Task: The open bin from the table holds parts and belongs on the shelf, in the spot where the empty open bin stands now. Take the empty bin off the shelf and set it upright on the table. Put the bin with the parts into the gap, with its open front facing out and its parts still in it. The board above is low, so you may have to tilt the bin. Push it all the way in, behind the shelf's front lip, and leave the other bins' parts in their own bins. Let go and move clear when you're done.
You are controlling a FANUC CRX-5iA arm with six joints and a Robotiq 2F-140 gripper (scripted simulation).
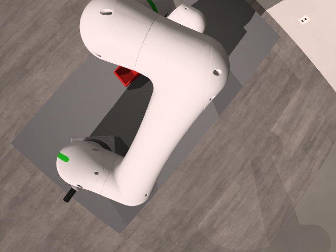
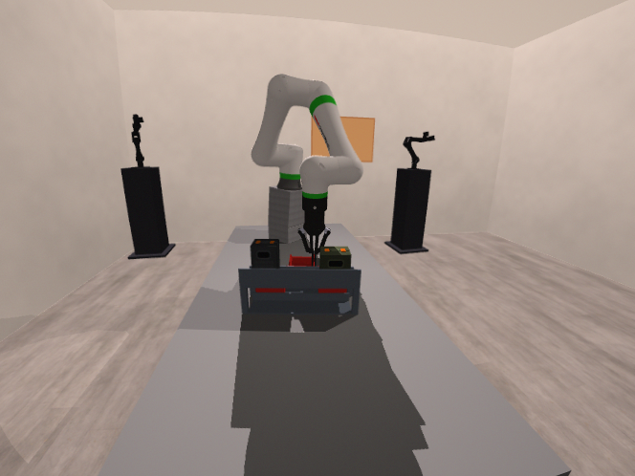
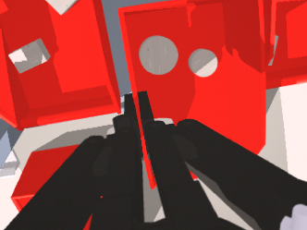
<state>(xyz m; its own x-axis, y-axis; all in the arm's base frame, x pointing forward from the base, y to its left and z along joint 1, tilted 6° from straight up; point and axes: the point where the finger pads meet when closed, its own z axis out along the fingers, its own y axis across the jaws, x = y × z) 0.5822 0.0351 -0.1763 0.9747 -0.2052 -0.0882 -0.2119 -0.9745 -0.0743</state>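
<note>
Right now my hand is 2 cm short of the grey disc, 3 cm to the left of it and 7 cm above it. From my hand the other things lie so: grey shelf: 8 cm ahead, 6 cm to the right, 3 cm below; grey part: 10 cm ahead, 2 cm to the left, 7 cm below.
</note>
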